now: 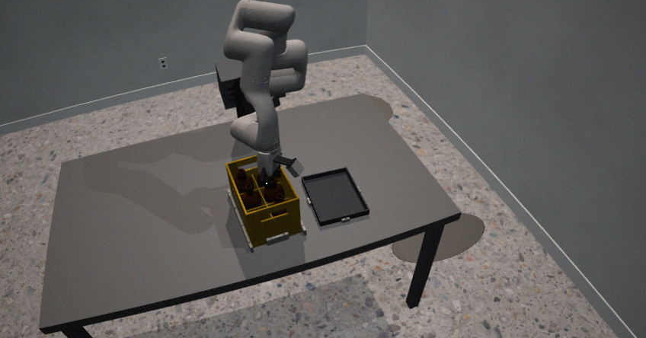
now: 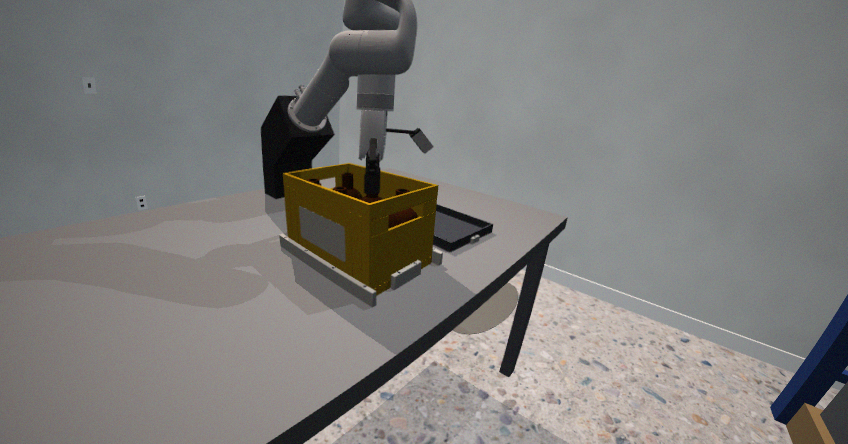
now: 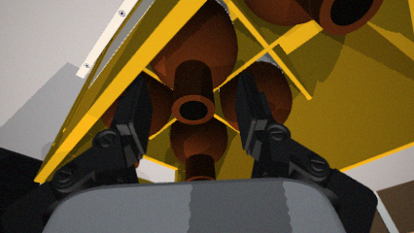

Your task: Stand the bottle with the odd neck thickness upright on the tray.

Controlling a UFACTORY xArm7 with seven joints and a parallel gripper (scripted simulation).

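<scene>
Now: the yellow crate 80 mm below my hand, 40 mm to the right of it and 10 mm behind it. The rest, counted from my hand: black tray: 220 mm to the left, 150 mm below, 80 mm ahead.
</scene>
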